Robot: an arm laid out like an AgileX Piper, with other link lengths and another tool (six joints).
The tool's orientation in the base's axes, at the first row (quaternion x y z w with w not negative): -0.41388, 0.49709, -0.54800, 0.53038
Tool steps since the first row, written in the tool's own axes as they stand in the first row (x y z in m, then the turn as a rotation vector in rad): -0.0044, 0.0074, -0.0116, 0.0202, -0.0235, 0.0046; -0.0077, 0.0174, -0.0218, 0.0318, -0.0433, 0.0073; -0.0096, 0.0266, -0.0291, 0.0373, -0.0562, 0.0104; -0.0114, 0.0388, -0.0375, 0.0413, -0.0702, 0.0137; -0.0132, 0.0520, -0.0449, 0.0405, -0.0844, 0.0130; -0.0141, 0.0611, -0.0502, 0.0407, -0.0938, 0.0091; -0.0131, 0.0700, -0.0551, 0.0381, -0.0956, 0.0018; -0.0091, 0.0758, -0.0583, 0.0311, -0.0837, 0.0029; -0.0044, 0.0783, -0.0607, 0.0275, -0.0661, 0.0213; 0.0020, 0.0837, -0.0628, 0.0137, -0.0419, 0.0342; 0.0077, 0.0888, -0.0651, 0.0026, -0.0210, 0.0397
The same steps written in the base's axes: -0.0097, 0.0060, -0.0088, -0.0014, -0.0219, 0.0224; -0.0177, 0.0109, -0.0201, -0.0032, -0.0348, 0.0414; -0.0231, 0.0141, -0.0302, -0.0029, -0.0413, 0.0542; -0.0291, 0.0175, -0.0435, -0.0024, -0.0464, 0.0683; -0.0340, 0.0208, -0.0575, -0.0054, -0.0464, 0.0822; -0.0375, 0.0228, -0.0673, -0.0109, -0.0467, 0.0908; -0.0409, 0.0228, -0.0769, -0.0181, -0.0434, 0.0915; -0.0435, 0.0195, -0.0834, -0.0143, -0.0359, 0.0805; -0.0458, 0.0152, -0.0866, 0.0071, -0.0333, 0.0665; -0.0476, 0.0094, -0.0927, 0.0251, -0.0196, 0.0458; -0.0495, 0.0043, -0.0986, 0.0351, -0.0080, 0.0269
